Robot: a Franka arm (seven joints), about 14 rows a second.
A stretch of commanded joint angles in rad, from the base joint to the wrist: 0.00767, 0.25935, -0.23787, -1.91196, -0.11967, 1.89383, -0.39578; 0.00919, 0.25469, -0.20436, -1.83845, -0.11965, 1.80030, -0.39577; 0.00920, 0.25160, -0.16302, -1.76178, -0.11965, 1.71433, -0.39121; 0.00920, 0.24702, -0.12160, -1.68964, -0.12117, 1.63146, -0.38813; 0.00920, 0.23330, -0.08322, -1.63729, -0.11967, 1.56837, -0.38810; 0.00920, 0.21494, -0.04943, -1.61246, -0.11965, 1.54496, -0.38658; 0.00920, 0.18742, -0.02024, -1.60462, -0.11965, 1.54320, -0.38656; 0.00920, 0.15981, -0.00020, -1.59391, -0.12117, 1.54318, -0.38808; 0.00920, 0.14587, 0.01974, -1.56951, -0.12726, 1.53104, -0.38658; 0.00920, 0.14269, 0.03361, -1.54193, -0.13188, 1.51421, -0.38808; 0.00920, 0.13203, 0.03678, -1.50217, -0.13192, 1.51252, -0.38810; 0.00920, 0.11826, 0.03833, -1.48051, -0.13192, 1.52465, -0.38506; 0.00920, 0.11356, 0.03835, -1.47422, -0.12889, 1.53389, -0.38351; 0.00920, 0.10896, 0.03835, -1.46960, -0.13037, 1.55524, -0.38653; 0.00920, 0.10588, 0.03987, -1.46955, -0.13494, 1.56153, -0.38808
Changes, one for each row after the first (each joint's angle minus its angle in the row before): 0.00152, -0.00466, 0.03351, 0.07351, 0.00002, -0.09353, 0.00001; 0.00001, -0.00309, 0.04134, 0.07667, 0.00000, -0.08597, 0.00456; 0.00000, -0.00458, 0.04142, 0.07214, -0.00152, -0.08287, 0.00308; 0.00000, -0.01372, 0.03838, 0.05235, 0.00150, -0.06309, 0.00003; 0.00000, -0.01836, 0.03379, 0.02483, 0.00002, -0.02341, 0.00152; 0.00000, -0.02752, 0.02919, 0.00784, 0.00000, -0.00176, 0.00002; 0.00000, -0.02761, 0.02004, 0.01071, -0.00152, -0.00002, -0.00152; 0.00000, -0.01394, 0.01994, 0.02440, -0.00609, -0.01214, 0.00150; 0.00000, -0.00318, 0.01387, 0.02758, -0.00462, -0.01683, -0.00150; 0.00000, -0.01066, 0.00317, 0.03976, -0.00004, -0.00169, -0.00002; 0.00000, -0.01377, 0.00155, 0.02166, 0.00000, 0.01213, 0.00304; 0.00000, -0.00470, 0.00002, 0.00629, 0.00303, 0.00924, 0.00155; 0.00000, -0.00460, 0.00000, 0.00462, -0.00148, 0.02135, -0.00302; 0.00000, -0.00308, 0.00152, 0.00005, -0.00457, 0.00629, -0.00155
